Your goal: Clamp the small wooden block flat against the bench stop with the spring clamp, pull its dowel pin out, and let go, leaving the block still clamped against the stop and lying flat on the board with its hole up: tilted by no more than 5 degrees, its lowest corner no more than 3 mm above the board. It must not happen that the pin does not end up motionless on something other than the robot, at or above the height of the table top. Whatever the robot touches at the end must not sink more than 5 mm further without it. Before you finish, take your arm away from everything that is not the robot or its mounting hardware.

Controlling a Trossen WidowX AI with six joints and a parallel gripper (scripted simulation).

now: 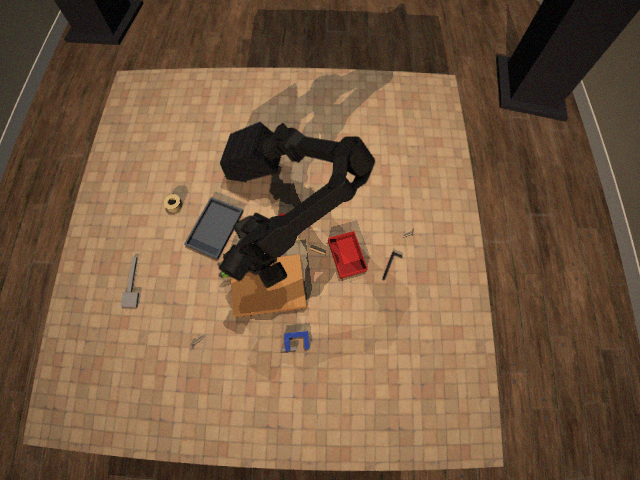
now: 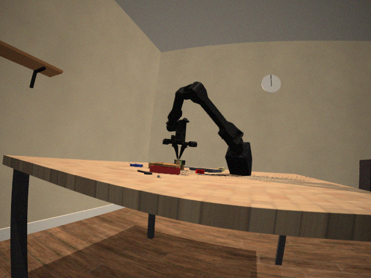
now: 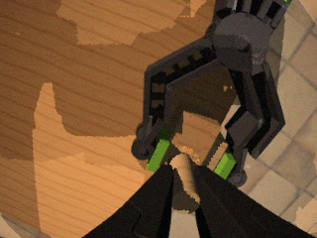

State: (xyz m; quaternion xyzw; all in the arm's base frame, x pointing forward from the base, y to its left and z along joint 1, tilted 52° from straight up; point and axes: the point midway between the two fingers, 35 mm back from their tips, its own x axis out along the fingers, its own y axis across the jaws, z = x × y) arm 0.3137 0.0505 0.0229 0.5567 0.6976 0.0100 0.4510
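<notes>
Right now my hand is 4 cm above the dowel pin. From my hand the other things lie so: small wooden block (6 cm below); then wooden board (6 cm ahead, 2 cm to the left, 9 cm below); then red knob (15 cm behind, 2 cm to the left, 9 cm below).
</notes>
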